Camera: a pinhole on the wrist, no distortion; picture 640 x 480 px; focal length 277.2 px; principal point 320.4 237.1 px. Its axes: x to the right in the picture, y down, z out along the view. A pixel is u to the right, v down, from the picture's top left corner.
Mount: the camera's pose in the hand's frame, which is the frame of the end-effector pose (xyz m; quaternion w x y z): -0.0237 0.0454 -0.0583 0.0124 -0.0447 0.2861 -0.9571
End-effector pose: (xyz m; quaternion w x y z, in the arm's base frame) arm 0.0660 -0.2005 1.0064 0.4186 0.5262 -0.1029 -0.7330
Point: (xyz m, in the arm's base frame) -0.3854 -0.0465 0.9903
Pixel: 363 290
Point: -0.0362 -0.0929 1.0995
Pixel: 515 248
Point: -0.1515 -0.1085 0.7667
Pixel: 215 449
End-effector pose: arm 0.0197 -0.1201 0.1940 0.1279 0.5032 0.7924 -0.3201
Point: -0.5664 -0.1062 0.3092
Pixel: outside the picture
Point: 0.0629 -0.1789 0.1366
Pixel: 367 61
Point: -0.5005 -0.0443 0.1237
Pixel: 90 460
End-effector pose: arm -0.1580 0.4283 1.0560 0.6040 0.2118 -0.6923 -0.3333
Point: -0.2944 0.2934 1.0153
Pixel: 218 305
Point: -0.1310 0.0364 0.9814
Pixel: outside the picture
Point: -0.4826 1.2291 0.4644
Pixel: outside the picture
